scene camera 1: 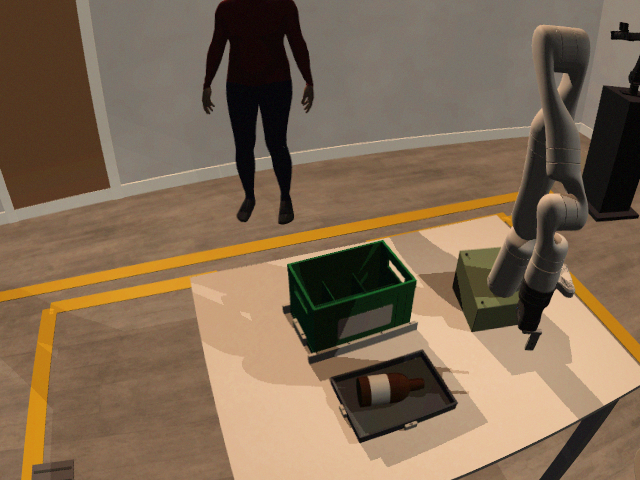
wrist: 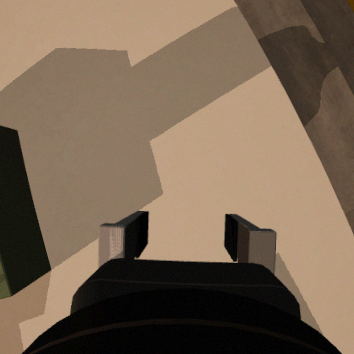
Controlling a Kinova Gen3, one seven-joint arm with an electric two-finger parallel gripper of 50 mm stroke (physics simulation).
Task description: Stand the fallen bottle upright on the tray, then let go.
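Places are measured from the arm's base along level axes (x ahead, y left, z up), in metres.
Pixels of known places: gripper, fingertip midpoint: (scene camera 1: 527, 340) (wrist: 185, 228); arm's base at its link origin: (scene camera 1: 502, 283).
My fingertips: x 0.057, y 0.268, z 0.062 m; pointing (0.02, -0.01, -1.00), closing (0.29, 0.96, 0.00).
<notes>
For each thing: its top centre in the pictures, then the offset to it from my fingertips. "*": a spot on its surface instead.
- brown bottle at its top centre: (scene camera 1: 393, 378) 0.090 m down, 0.314 m ahead, 0.025 m right
- dark tray at a spot on its surface: (scene camera 1: 382, 431) * 0.145 m down, 0.355 m ahead, 0.084 m left
- green crate at its top centre: (scene camera 1: 351, 272) 0.006 m up, 0.369 m ahead, 0.302 m right
A brown bottle (scene camera 1: 381, 389) with a white label lies on its side in the dark tray (scene camera 1: 382, 431), its neck pointing right in the scene view. The tray has a low raised rim and lies on the table in front of the green crate. My gripper (scene camera 1: 532, 341) (wrist: 185, 228) is open and empty. It hangs above the table, to the right of the tray and beside the olive box. The bottle and the tray do not show in the wrist view.
A green crate (scene camera 1: 376, 321) with dividers stands behind the tray, with pale rails (scene camera 1: 362, 342) along its base. An olive box (scene camera 1: 495, 315) (wrist: 22, 220) stands beside the arm. The table edge shows at the right in the wrist view. A person (scene camera 1: 260, 56) stands behind the table.
</notes>
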